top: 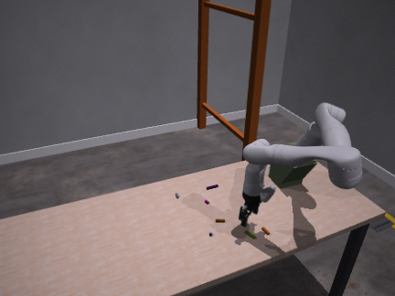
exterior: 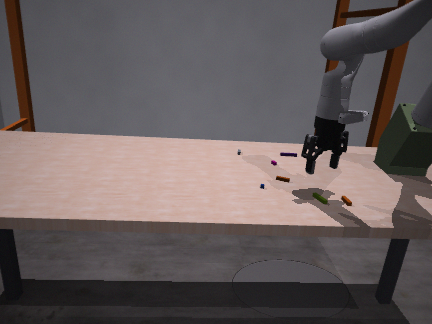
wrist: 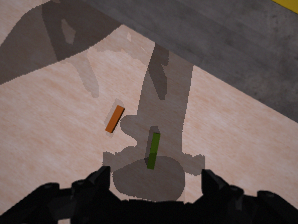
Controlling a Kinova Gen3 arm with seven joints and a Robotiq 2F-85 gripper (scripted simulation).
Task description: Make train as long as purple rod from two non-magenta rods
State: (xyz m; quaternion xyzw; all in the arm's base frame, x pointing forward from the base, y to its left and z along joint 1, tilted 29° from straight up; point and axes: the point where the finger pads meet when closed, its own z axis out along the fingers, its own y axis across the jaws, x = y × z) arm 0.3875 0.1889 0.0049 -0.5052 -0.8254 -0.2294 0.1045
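Right now my hand is 8 cm above the lime rod, 1 cm to the right of it and 1 cm past it. From my hand the other things lie so: magenta rod: 26 cm to the right, 8 cm below, 6 cm ahead; then purple rod: 35 cm to the right, 8 cm below, 2 cm behind; then blue rod: 14 cm ahead, 8 cm below, 6 cm to the right.
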